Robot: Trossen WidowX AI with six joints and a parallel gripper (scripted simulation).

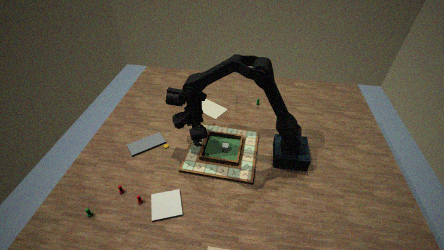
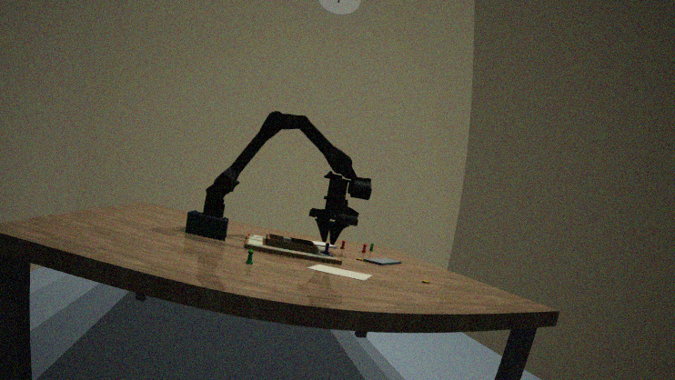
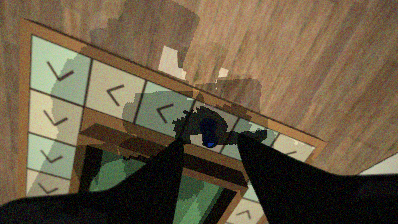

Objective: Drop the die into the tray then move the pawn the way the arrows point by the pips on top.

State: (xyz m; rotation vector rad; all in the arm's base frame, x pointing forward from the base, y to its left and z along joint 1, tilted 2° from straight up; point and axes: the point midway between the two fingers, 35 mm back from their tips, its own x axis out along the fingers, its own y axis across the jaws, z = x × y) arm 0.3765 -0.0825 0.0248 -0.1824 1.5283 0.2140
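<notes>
Right now my gripper tip is 2 cm above the blue pawn. Round my gripper tip: grey card (22 cm ahead, 4 cm below, 1 cm to the left); then green dice tray (11 cm behind, 4 cm to the left, 4 cm below); then white die (12 cm behind, 5 cm to the left, 2 cm below).
</notes>
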